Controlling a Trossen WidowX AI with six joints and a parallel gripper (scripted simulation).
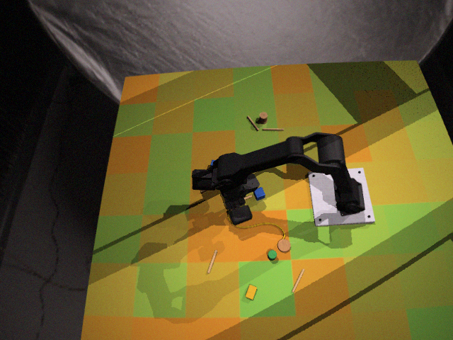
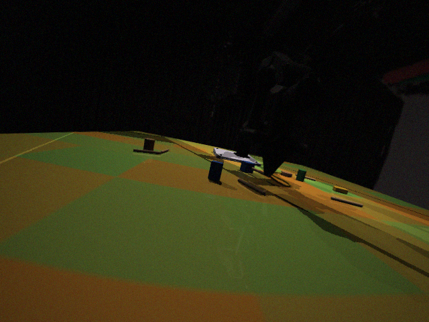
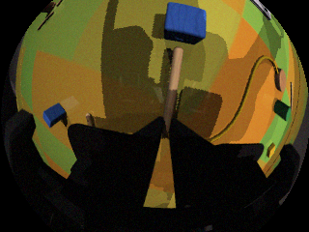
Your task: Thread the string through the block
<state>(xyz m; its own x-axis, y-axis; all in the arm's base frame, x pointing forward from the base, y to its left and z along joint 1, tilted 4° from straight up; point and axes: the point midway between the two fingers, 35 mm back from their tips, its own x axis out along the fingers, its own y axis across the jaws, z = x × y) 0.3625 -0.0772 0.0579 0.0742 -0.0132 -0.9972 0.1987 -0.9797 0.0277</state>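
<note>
The loose stick lies 5 cm ahead of my gripper tip, 8 cm to the right of it and 1 cm below it. Also, from my gripper tip: round wooden button 13 cm behind, 17 cm to the left, 1 cm below; thin wooden stick 1 cm behind; green cylinder 9 cm behind, 19 cm to the left.
</note>
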